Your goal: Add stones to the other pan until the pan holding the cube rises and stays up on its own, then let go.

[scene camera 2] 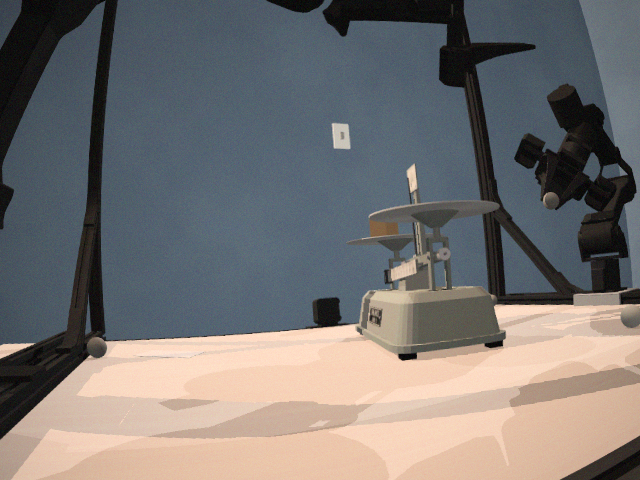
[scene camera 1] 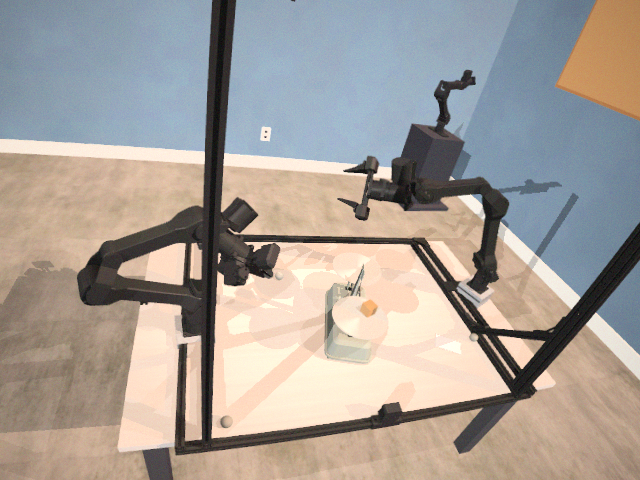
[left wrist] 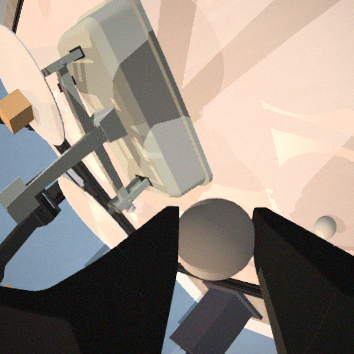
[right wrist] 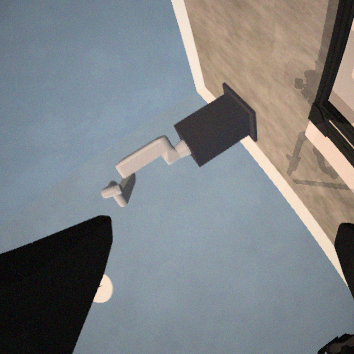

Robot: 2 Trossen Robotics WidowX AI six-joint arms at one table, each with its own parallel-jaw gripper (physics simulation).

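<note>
An orange cube sits on the near pan in scene camera 1; in scene camera 2 this pan is lower. The other pan is higher, with no stone visible on it. My left gripper is shut on a round grey stone, above the table beside the balance. My right gripper is open and empty, high behind the balance in scene camera 1.
Loose stones lie at the front left and the right. Another stone lies near the left arm. A stone shows beside the left fingers; whether held or loose is unclear there. A black frame borders the table.
</note>
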